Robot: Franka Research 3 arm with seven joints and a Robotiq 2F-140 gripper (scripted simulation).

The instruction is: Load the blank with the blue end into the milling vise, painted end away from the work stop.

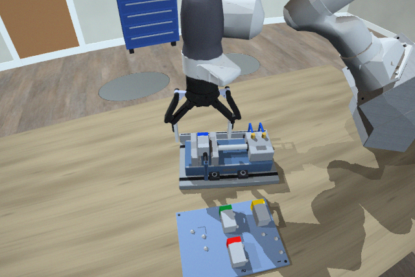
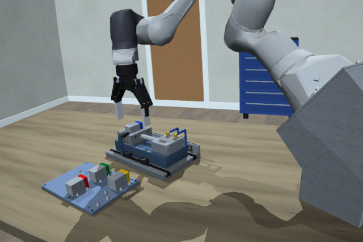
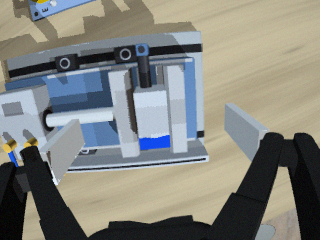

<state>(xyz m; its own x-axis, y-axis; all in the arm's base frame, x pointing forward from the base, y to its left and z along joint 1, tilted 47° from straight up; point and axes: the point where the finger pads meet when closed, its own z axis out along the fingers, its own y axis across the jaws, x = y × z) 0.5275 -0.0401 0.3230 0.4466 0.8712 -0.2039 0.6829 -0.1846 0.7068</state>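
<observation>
The blue-ended blank lies 40 mm below my hand. Round my hand: hosed jaw block: 140 mm behind, 90 mm to the left, 60 mm below; fixed jaw: 20 mm ahead, 10 mm to the right, 60 mm below; work stop rod: 20 mm ahead, 40 mm to the left, 40 mm below.
</observation>
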